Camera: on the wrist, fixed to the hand. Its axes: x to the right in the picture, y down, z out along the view.
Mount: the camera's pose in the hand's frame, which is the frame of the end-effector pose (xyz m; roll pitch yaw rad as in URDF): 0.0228 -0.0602 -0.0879 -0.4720 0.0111 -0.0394
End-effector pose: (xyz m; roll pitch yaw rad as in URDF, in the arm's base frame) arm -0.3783 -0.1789 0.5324 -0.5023 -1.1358 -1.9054
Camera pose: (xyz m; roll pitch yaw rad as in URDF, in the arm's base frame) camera -0.4856 -0.1979 0.5328 -0.8866 -1.1433 -2.0017
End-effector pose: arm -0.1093 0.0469 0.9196 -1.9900 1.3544 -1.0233
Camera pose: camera -0.1082 -0.0620 0.9168 -2.4392 1.3138 -1.0001
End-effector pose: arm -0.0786 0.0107 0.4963 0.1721 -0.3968 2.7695
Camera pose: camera -0.1170 0.0732 0.4157 -0.2847 -0.3788 2.7298
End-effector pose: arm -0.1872 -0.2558 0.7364 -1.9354 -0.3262 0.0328
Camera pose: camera -0.1917 -0.3166 0.8267 -2.4085 -0.3670 0.0367
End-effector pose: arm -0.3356 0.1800 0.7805 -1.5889 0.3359 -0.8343
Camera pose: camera -0.3718 0.0907 0.8313 -2.0641 0.2963 -0.8452
